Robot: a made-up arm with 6 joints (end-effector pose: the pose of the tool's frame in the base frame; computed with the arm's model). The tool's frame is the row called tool. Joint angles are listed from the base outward.
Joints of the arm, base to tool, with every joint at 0 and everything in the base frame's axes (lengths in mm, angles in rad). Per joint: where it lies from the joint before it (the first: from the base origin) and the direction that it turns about. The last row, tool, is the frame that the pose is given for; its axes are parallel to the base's.
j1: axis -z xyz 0 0 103.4
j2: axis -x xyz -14.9 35 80.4
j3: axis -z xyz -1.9 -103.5 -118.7
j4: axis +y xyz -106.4 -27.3 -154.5
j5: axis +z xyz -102.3 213.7 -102
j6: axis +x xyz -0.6 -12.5 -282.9
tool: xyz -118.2 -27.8 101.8
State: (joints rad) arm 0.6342 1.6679 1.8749 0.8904 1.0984 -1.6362
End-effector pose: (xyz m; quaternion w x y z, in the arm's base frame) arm 0.0221 -0.4102 -0.1574 0.2353 -0.8146 0.2997 -0.4374
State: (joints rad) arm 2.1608 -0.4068 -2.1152 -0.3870 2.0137 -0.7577
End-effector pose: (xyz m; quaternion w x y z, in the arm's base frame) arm 0.0832 -0.0173 -0.4241 0.3287 -0.5180 -0.3794 0.6926
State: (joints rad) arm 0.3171 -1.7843 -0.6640 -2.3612 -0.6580 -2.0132
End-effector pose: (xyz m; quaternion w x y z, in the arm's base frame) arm 0.0126 0.0473 0.5227 0.3280 0.5510 0.1489 -0.7527
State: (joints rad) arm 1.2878 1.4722 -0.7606 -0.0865 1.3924 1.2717
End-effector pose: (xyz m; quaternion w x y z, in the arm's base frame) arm -0.6333 -0.0709 0.2428 0.5046 0.4641 0.7195 -0.1111
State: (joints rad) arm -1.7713 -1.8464 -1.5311 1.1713 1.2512 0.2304
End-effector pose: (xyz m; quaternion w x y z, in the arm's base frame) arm -0.4477 -0.1795 -0.2195 0.6552 -0.2226 0.0667 -0.7188
